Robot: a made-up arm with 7 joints.
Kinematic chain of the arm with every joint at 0, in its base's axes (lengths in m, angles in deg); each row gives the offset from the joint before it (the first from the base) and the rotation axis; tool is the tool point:
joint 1: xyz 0 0 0.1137 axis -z
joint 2: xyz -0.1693 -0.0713 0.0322 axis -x
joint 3: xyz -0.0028 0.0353 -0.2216 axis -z
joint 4: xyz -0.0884 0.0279 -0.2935 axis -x
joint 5: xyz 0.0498 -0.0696 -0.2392 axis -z
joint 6: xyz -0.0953 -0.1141 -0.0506 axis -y
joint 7: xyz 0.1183 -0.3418 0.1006 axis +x
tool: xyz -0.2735 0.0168 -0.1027
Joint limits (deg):
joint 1: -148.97..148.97
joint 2: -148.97..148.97
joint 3: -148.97..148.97
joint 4: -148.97..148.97
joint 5: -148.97..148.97
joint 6: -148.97..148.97
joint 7: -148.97..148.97
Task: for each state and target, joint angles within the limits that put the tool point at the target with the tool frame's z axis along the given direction. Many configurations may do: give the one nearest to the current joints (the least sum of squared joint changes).
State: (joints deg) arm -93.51 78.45 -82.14 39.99 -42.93 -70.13 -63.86
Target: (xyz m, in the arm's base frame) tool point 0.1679 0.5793 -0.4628 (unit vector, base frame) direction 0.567 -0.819 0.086
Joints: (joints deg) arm -130.75 53.85 -87.56 -6.58 -36.66 -87.80 -56.16
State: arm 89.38 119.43 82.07 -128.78 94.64 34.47 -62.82
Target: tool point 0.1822 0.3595 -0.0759 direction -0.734 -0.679 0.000
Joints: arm 109.54 78.73 50.15 -130.15 128.11 47.28 -105.50
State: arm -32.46 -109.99 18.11 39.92 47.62 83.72 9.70
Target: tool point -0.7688 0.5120 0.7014 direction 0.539 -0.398 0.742
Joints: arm -7.84 -111.95 47.99 30.08 67.39 52.86 0.86
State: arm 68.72 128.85 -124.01 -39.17 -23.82 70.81 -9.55
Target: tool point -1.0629 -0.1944 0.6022 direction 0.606 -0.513 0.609
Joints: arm 90.14 123.35 -112.94 -14.37 -16.68 78.11 -10.86
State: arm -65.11 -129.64 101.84 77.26 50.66 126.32 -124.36
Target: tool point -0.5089 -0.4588 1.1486 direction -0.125 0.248 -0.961
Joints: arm -59.67 -134.46 78.08 23.91 60.82 126.02 -140.21
